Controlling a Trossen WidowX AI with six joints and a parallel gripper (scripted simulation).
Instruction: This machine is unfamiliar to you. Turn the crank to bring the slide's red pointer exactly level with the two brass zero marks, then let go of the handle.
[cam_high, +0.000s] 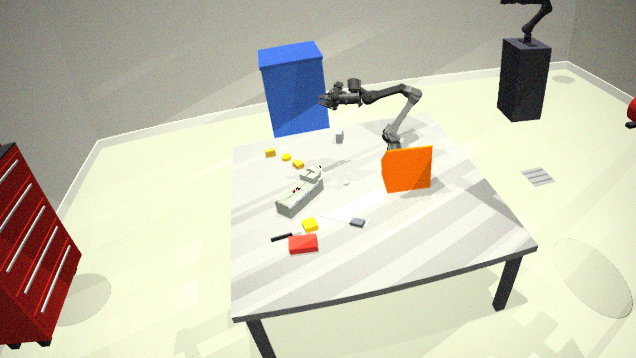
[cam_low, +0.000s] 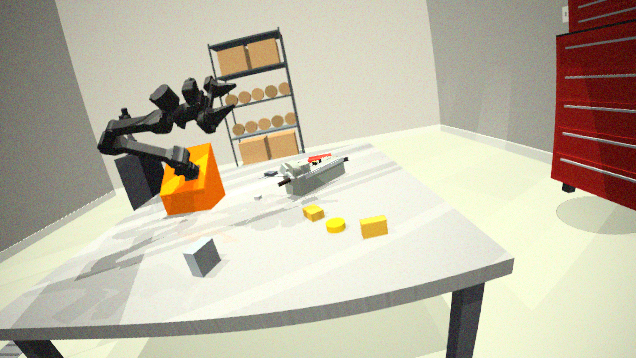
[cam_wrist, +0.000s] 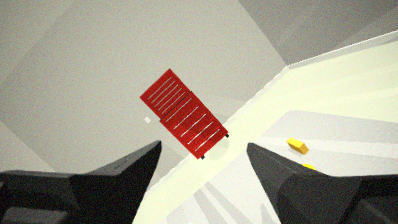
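The dark brown crank handle lies 50 mm ahead of my gripper tip, 140 mm to the left of it and 320 mm below it. The rest, counted from my gripper tip: yellow block 110 mm ahead, 490 mm to the left, 380 mm below; grey cube 110 mm behind, 240 mm to the right, 360 mm below; red pointer 170 mm ahead, 310 mm to the left, 310 mm below.
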